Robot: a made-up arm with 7 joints.
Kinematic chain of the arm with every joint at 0, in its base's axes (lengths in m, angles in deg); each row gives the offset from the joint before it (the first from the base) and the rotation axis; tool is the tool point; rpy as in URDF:
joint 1: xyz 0 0 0 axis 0.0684 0.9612 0.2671
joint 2: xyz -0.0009 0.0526 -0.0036 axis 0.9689 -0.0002 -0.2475
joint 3: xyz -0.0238 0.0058 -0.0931 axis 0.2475 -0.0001 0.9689
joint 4: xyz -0.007 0 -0.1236 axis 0.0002 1 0
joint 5: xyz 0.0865 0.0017 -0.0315 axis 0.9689 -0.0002 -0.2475
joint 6: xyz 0.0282 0 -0.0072 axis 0.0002 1 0
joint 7: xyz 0.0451 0 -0.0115 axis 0.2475 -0.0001 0.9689
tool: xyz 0 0 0 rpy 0 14.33 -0.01
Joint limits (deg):
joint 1: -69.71..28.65
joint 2: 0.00..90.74
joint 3: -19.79..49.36
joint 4: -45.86..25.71
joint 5: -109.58..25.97
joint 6: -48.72..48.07
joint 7: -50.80..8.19
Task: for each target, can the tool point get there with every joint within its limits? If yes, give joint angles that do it. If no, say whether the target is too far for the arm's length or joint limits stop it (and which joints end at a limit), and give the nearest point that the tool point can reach.
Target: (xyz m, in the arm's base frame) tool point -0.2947 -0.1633 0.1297
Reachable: no: joint limits stop it (at a limit: joint 1, joint 2, joint 3, joint 4) | nearest point -0.0068 0.1424 0.1326 | short by 0.420 m
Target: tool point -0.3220 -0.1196 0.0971
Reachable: no: joint limits stop it (at a limit: joint 1, joint 2, joint 3, joint 4) | nearest point -0.0102 0.1462 0.1293 | short by 0.411 m
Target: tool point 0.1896 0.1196 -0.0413
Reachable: yes | joints -32.96 26.05 13.43 -33.14 -11.66 -26.02 -38.90
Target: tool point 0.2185 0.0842 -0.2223
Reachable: yes | joints -20.17 10.09 4.01 3.78 -67.87 11.91 -3.28
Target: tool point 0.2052 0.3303 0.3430
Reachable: no: too far | nearest point 0.1458 0.2929 0.2032 | short by 0.156 m
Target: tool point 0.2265 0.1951 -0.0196
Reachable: yes | joints -34.31 50.91 12.44 -5.33 -10.33 -34.48 -9.25
